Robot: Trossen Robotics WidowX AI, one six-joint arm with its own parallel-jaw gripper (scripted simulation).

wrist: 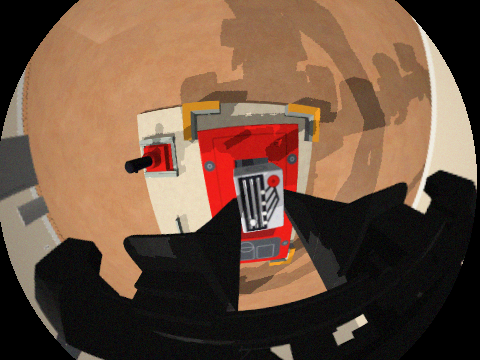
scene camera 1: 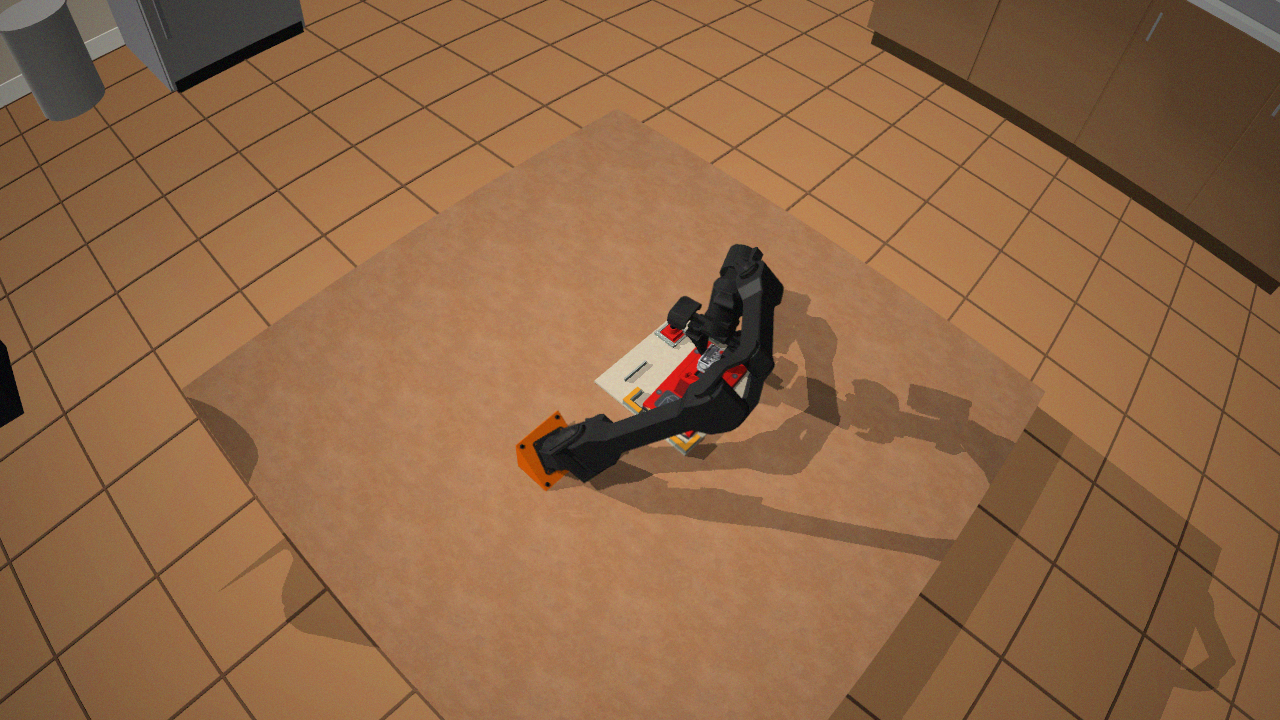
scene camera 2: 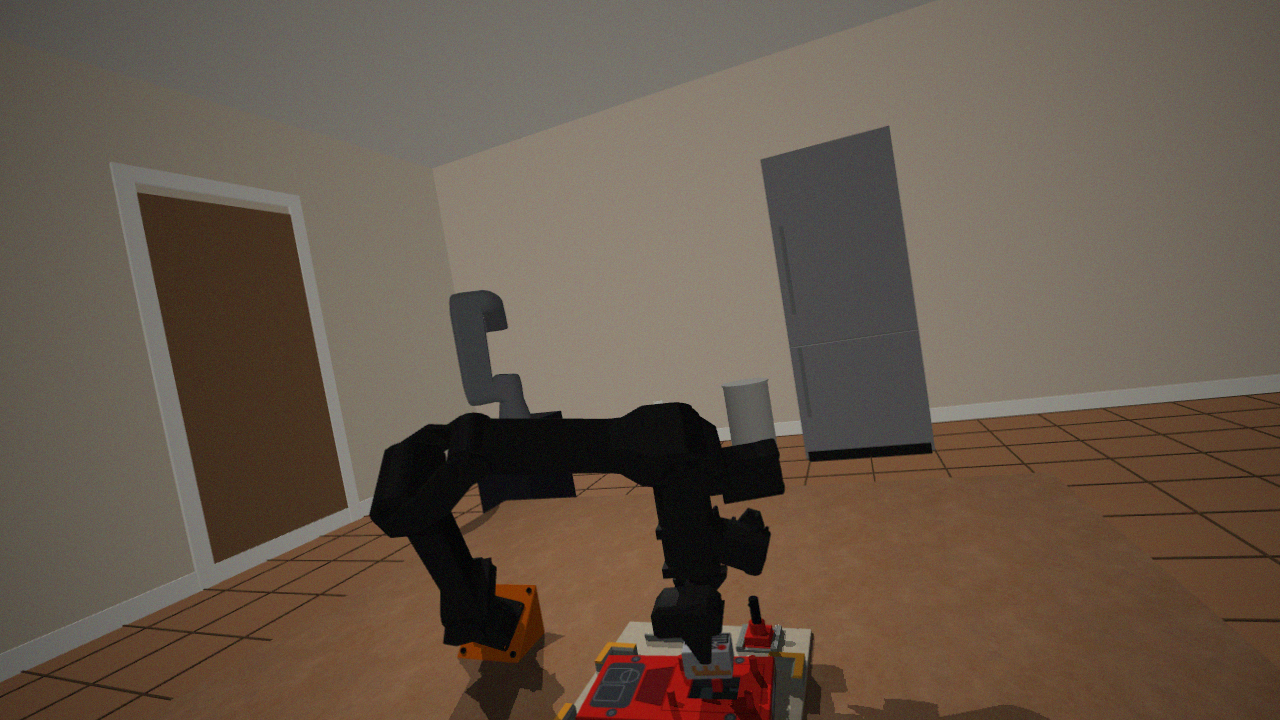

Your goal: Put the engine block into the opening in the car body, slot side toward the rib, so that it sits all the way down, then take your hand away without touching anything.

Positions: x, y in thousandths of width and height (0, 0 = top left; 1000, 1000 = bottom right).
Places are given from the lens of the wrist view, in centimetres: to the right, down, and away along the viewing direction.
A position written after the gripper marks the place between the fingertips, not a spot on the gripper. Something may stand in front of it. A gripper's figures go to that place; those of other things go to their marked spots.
gripper (wrist: 541, 554): 2, 2, 10
grey engine block (wrist: 541, 521): 2, 0, 9
red car body (wrist: 461, 418): -1, -3, 11
